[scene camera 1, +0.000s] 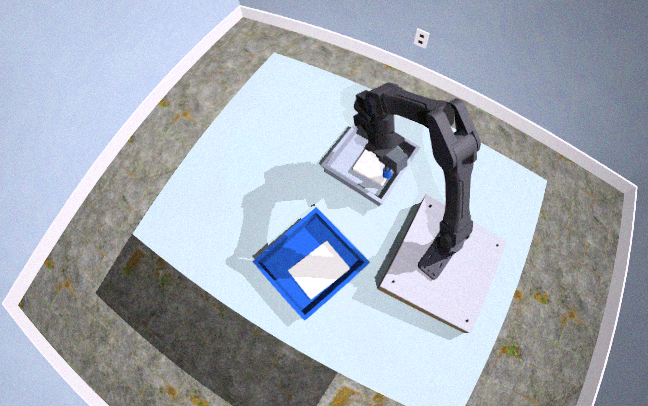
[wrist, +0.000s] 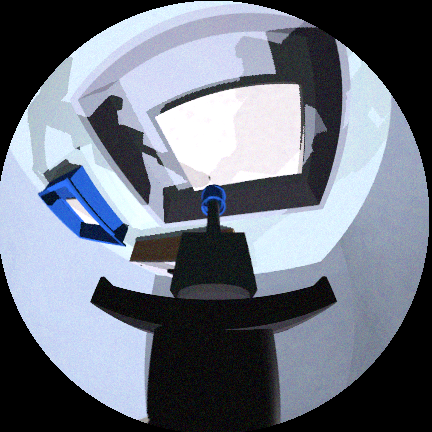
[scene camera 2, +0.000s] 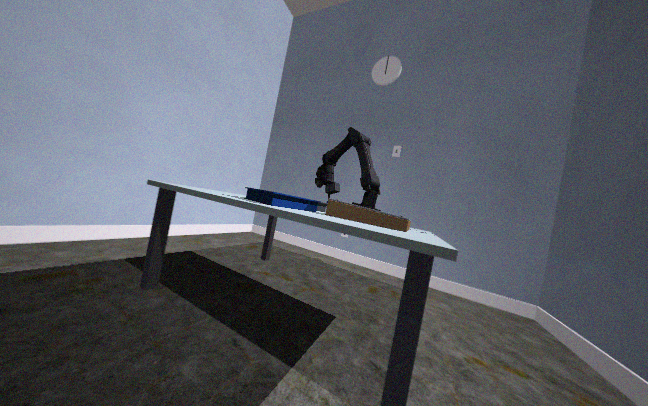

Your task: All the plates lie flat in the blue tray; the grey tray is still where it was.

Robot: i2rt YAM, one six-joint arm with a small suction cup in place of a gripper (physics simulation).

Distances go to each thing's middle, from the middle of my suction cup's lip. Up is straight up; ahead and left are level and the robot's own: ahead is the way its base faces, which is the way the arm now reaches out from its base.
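Blue tray (scene camera 1: 314, 229): 36 cm to the left of my suction cup, 2 cm below it. Grey tray (wrist: 169, 63): 2 cm to the right of my suction cup, 7 cm ahead of it, 2 cm below it.
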